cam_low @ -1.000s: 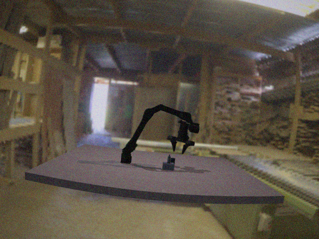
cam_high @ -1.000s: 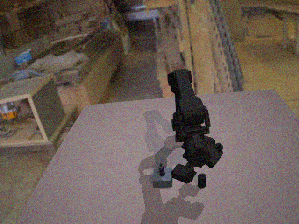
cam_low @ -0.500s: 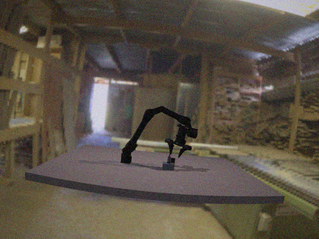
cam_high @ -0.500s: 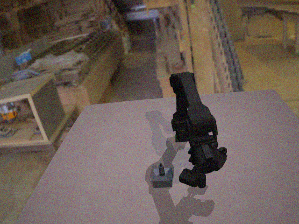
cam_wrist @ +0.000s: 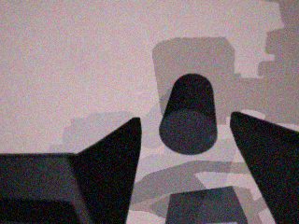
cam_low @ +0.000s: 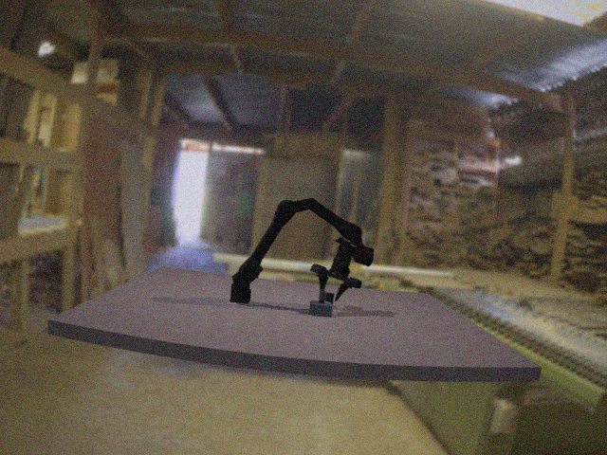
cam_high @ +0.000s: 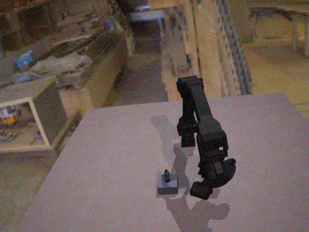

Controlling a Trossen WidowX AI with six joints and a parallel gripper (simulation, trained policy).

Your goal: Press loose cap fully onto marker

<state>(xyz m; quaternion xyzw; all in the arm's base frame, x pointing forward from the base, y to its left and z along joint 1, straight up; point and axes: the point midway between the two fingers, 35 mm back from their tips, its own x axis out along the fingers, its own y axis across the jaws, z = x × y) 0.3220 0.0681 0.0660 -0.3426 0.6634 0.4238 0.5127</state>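
Now: the marker cap 10 mm below my gripper tip. Round my gripper tip: grey holder block: 30 mm behind, 140 mm to the right, 10 mm below.
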